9 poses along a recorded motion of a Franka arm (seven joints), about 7 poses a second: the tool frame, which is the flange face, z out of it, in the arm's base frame.
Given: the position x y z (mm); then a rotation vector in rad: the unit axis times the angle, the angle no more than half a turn.
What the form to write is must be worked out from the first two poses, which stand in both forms.
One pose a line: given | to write
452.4, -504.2, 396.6, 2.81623, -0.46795, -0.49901 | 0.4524, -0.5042, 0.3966, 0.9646, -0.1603, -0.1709, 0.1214
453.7, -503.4, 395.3, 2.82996, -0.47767, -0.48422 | 0.4537, -0.5034, 0.3953, 0.9658, -0.1630, -0.1653, 0.1153
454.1, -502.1, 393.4, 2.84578, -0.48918, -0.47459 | 0.4541, -0.5021, 0.3934, 0.9669, -0.1662, -0.1612, 0.1075
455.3, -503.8, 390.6, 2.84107, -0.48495, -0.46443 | 0.4553, -0.5038, 0.3906, 0.9672, -0.1651, -0.1581, 0.1109
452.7, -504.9, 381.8, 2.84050, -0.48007, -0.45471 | 0.4527, -0.5049, 0.3818, 0.9678, -0.1636, -0.1549, 0.1123
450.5, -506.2, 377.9, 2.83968, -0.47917, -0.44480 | 0.4505, -0.5062, 0.3779, 0.9682, -0.1634, -0.1517, 0.1136
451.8, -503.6, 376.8, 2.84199, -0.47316, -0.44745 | 0.4518, -0.5036, 0.3768, 0.9685, -0.1612, -0.1525, 0.1127
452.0, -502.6, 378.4, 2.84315, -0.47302, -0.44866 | 0.4520, -0.5026, 0.3784, 0.9686, -0.1611, -0.1528, 0.1121
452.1, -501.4, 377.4, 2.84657, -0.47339, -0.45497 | 0.4521, -0.5014, 0.3774, 0.9685, -0.1611, -0.1548, 0.1099
